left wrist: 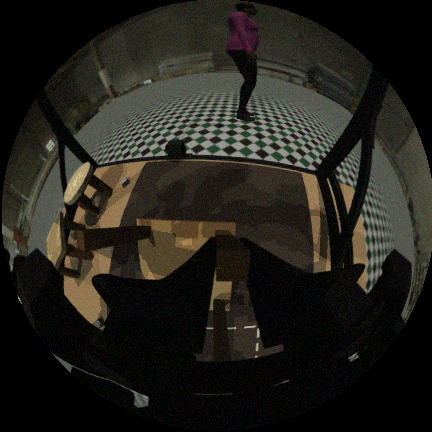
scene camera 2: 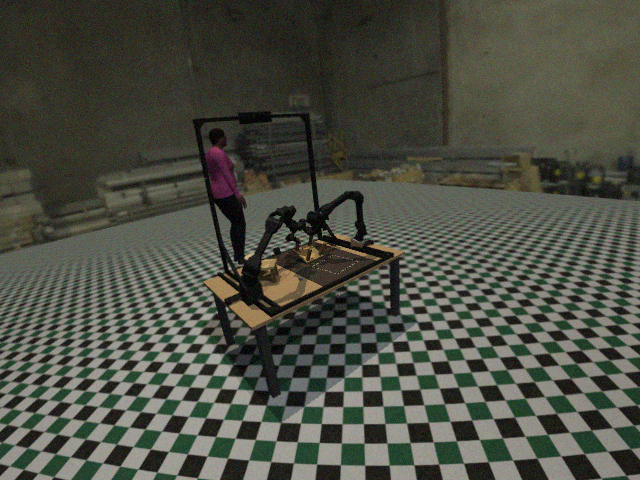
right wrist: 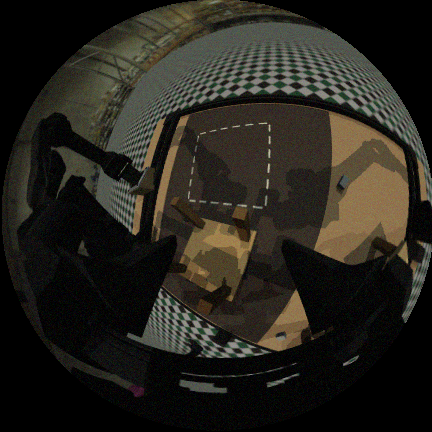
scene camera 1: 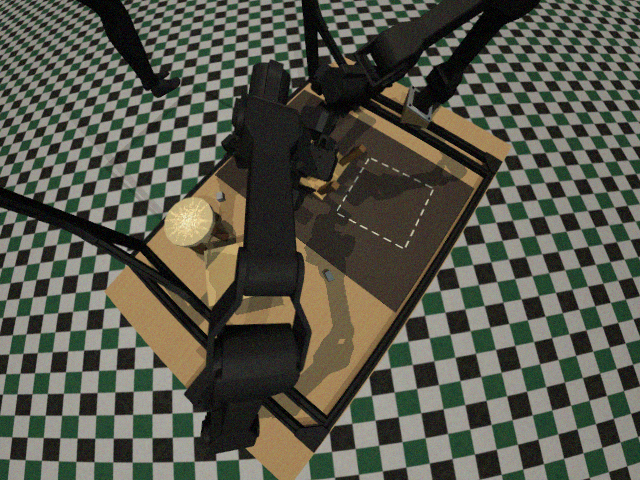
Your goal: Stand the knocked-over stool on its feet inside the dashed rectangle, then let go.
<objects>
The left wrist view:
my left gripper
round wooden stool: on the table
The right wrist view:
my left gripper
my right gripper
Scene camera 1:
my left gripper
my right gripper
round wooden stool
</objects>
